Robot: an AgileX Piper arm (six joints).
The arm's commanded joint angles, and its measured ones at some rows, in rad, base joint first. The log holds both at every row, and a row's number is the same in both.
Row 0, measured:
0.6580 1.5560 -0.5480 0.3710 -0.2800 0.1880
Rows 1 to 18, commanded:
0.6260 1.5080 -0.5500 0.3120 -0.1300 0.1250
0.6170 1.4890 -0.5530 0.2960 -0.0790 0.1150
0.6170 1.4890 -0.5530 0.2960 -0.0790 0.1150
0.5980 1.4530 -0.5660 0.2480 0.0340 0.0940
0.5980 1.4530 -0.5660 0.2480 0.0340 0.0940
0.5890 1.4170 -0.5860 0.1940 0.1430 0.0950
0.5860 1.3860 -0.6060 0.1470 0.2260 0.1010
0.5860 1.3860 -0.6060 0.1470 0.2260 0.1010
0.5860 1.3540 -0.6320 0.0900 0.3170 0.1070
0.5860 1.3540 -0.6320 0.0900 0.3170 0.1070
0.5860 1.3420 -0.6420 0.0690 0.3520 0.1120
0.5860 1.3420 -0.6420 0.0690 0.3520 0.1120
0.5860 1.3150 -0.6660 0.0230 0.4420 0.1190
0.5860 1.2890 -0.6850 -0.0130 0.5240 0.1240
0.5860 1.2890 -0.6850 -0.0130 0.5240 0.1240
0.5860 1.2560 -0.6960 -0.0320 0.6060 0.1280
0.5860 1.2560 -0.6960 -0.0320 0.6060 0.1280
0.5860 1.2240 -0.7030 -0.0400 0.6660 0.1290
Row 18, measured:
0.5920 1.2670 -0.6890 -0.0110 0.5590 0.1220
